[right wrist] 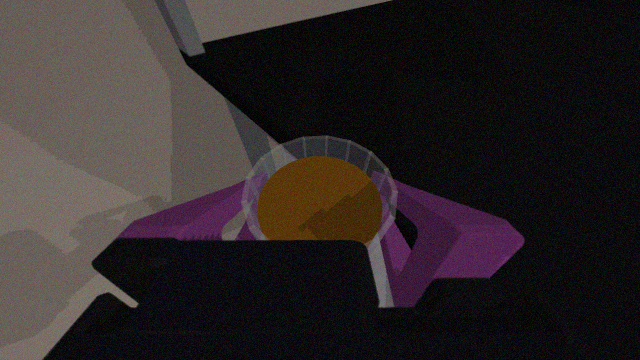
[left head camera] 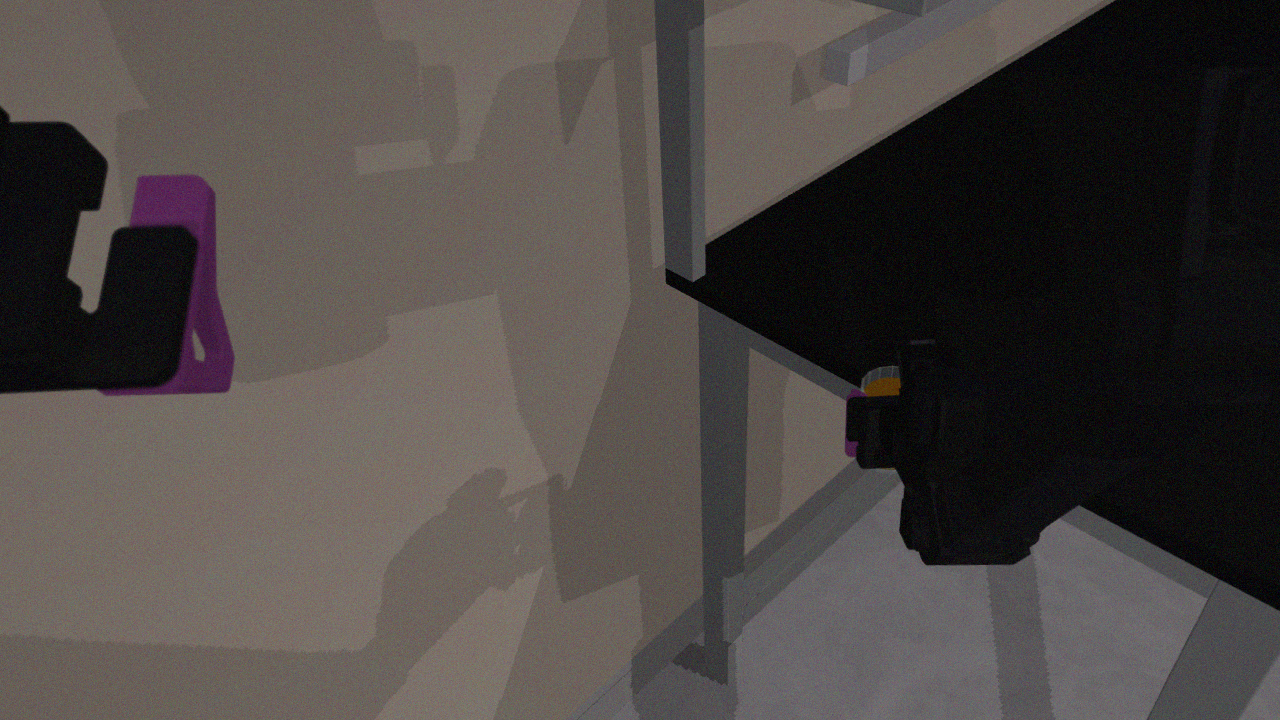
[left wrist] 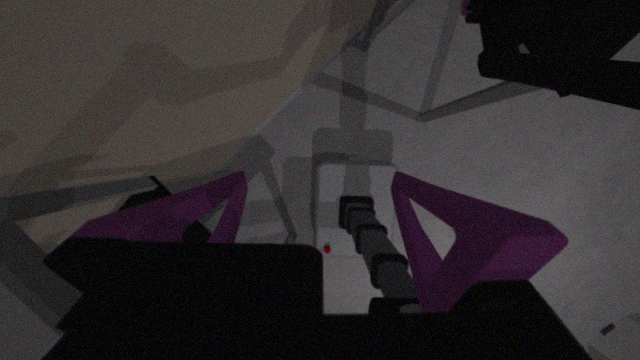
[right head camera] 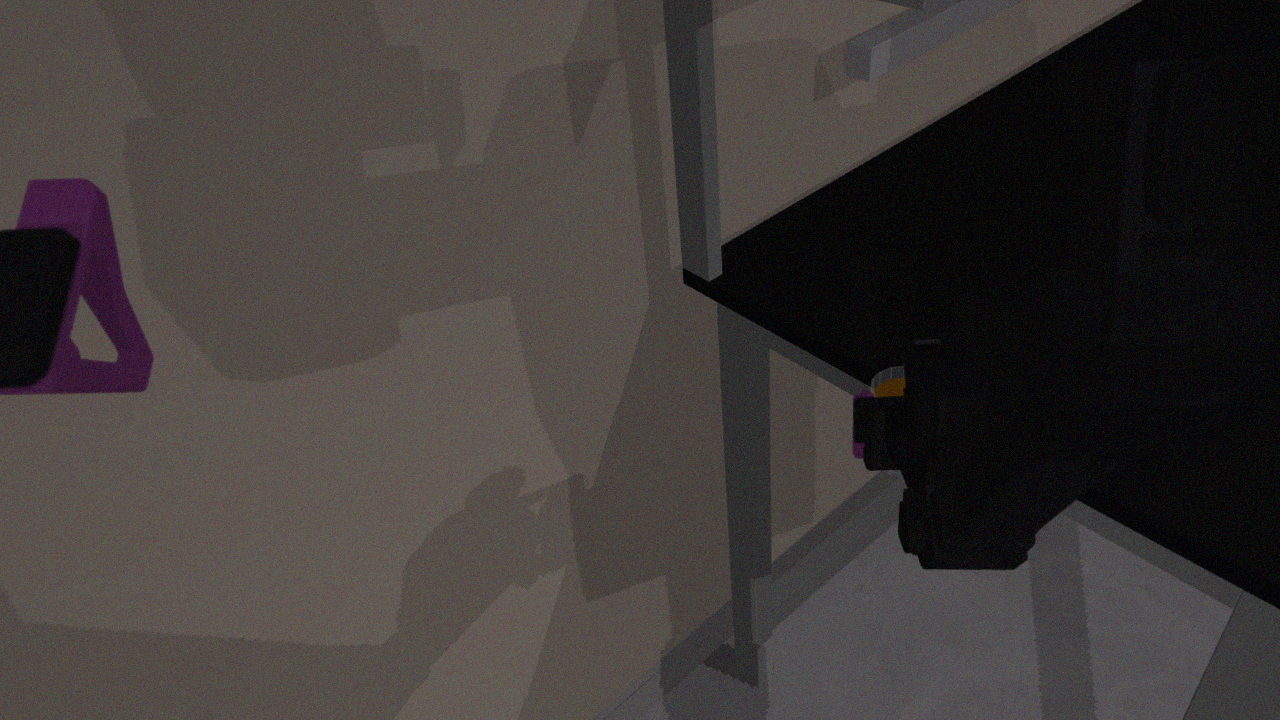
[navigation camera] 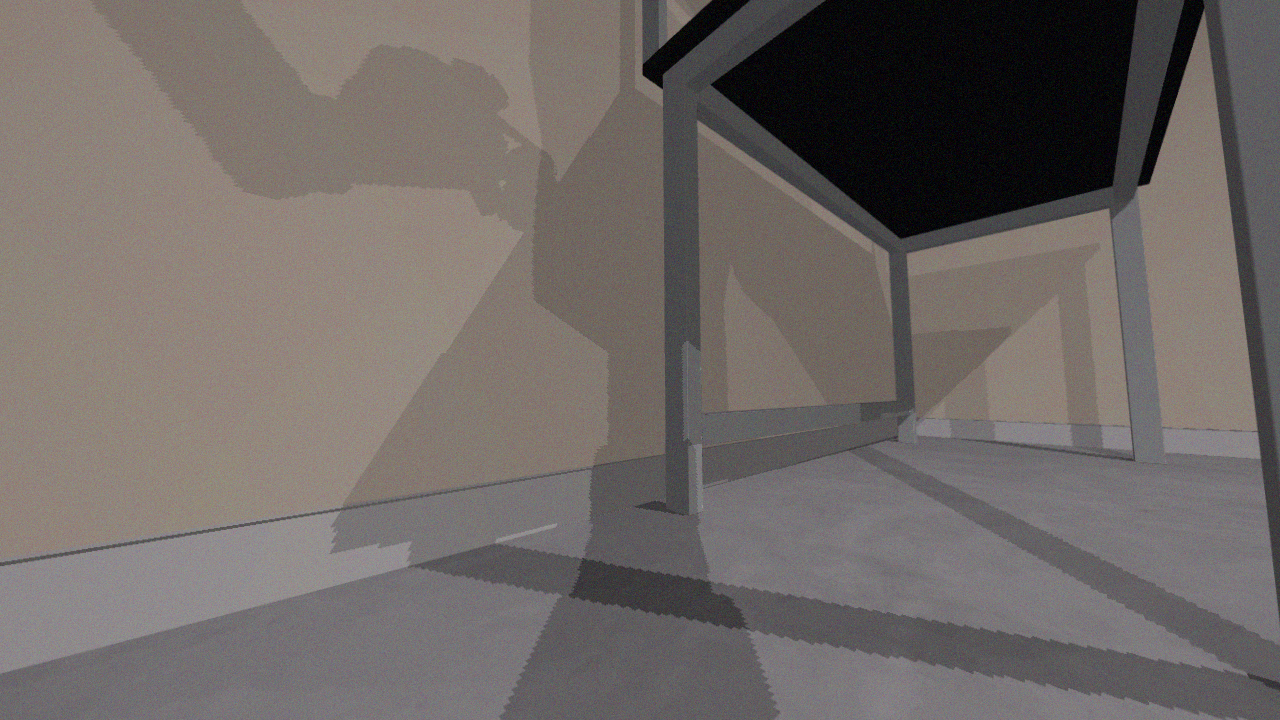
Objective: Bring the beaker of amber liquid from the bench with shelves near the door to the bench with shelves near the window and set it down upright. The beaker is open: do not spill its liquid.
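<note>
The clear beaker of amber liquid (left head camera: 881, 385) (right head camera: 889, 385) (right wrist: 320, 200) is upright between the purple fingers of my right gripper (right wrist: 319, 179), which is shut on it. In the head views the gripper's black body hides most of the beaker. They are at the near left edge of a bench with a black top (left head camera: 1029, 268) (right head camera: 1029, 268) (right wrist: 450, 100); whether the beaker is over the top or just outside its edge is hard to tell. My left gripper (left wrist: 319, 179) is open and empty, away from the bench at the left, in front of the wall. Which bench this is cannot be told.
A grey upright post (left head camera: 684, 134) (right head camera: 698, 134) rises at the bench corner, and a grey rail (left head camera: 895, 44) shows behind the top. Below are bench legs (navigation camera: 682, 295) (left head camera: 723, 429) and a low crossbar (navigation camera: 787, 425). A beige wall (left head camera: 313, 501) (navigation camera: 268, 358) runs along the left.
</note>
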